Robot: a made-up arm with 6 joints.
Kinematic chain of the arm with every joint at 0, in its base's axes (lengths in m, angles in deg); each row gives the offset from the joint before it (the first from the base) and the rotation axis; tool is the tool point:
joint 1: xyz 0 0 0.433 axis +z
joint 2: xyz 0 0 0 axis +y
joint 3: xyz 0 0 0.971 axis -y
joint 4: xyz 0 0 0 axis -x
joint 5: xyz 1.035 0 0 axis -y
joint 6: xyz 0 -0.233 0 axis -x
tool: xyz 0 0 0
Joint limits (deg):
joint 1: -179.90..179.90
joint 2: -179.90..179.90
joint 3: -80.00..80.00
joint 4: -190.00..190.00
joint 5: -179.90..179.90
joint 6: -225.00..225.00
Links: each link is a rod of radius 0.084 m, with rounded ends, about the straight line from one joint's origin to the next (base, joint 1, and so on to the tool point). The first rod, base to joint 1, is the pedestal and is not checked.
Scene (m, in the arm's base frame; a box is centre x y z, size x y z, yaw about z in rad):
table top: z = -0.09
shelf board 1: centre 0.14 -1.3 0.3 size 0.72 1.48 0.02 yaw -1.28
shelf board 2: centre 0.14 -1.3 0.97 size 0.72 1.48 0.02 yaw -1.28
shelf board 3: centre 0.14 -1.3 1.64 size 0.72 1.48 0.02 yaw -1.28
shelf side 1: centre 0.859 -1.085 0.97 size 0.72 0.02 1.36 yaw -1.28
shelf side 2: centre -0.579 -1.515 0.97 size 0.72 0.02 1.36 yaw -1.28
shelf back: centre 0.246 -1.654 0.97 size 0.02 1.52 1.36 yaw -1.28
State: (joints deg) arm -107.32 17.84 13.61 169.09 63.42 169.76
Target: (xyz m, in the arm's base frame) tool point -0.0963 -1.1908 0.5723
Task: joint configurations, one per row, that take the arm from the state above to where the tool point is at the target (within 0.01 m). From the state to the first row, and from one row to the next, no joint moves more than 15 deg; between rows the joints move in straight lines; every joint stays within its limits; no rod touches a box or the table.
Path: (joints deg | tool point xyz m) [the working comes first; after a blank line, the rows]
Joints at the target: -105.85 26.69 -18.84 176.35 63.42 169.76
Straight joint move there: touches shelf board 2.

1: -117.19 3.76 -0.68 172.03 63.42 169.76 | -0.2965 -1.0822 1.3540
2: -127.05 -10.32 -14.97 174.97 63.42 169.76 | -0.3325 -0.8257 1.3247
3: -124.18 -0.42 -28.67 178.39 63.42 169.76 | -0.3173 -0.8818 0.9199
4: -121.32 9.48 -42.36 181.81 63.42 169.76 | -0.2136 -0.7990 0.5724
5: -113.58 18.09 -30.60 179.08 63.42 169.76 | -0.1815 -0.9983 0.5810
6: -105.85 26.69 -18.84 176.35 63.42 169.76 | -0.0963 -1.1907 0.5723

